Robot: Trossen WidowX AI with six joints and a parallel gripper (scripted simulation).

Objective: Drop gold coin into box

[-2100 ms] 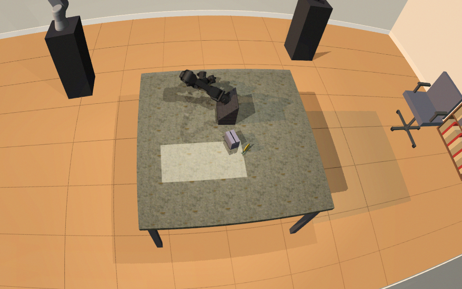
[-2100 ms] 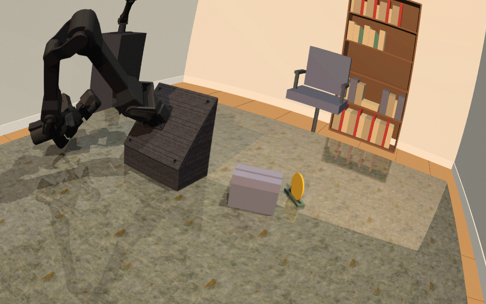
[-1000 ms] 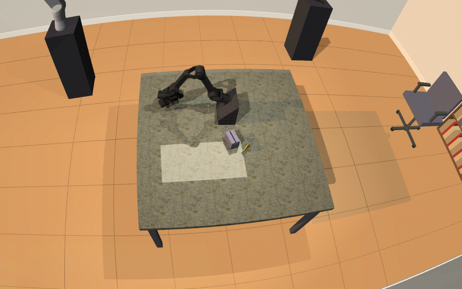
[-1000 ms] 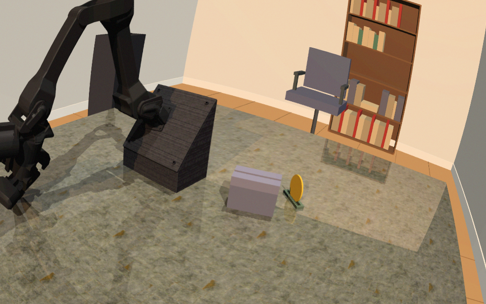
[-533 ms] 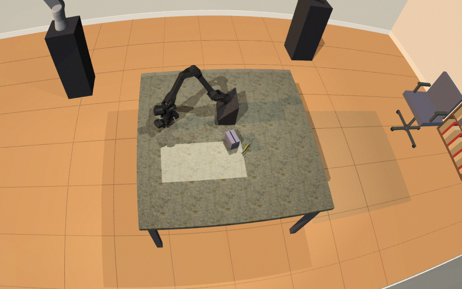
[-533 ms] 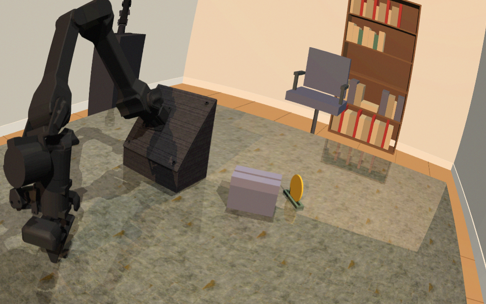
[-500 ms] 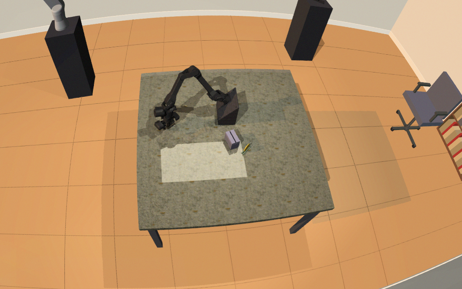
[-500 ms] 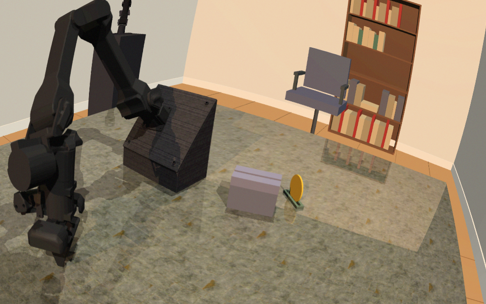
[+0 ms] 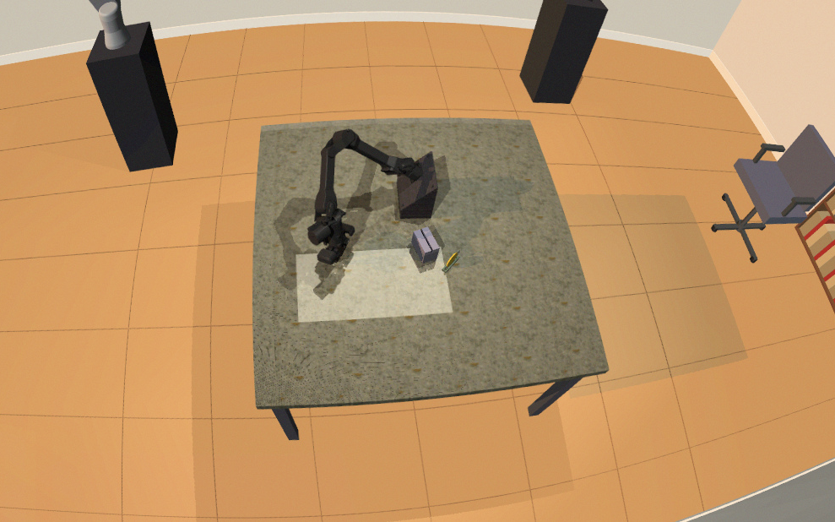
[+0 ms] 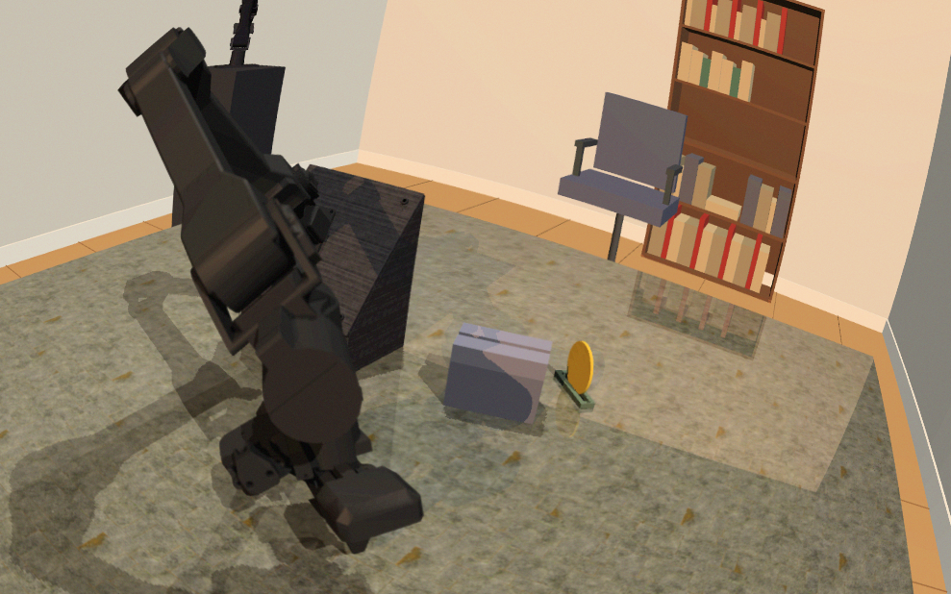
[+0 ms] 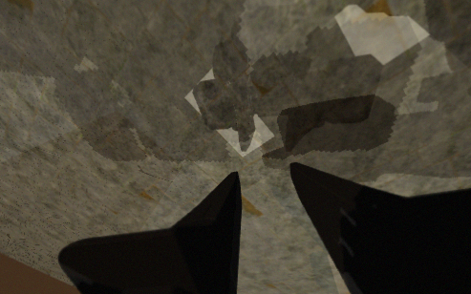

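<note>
The gold coin lies 420 mm to the left of my gripper tip, 60 mm ahead of it and 20 mm above it.
</note>
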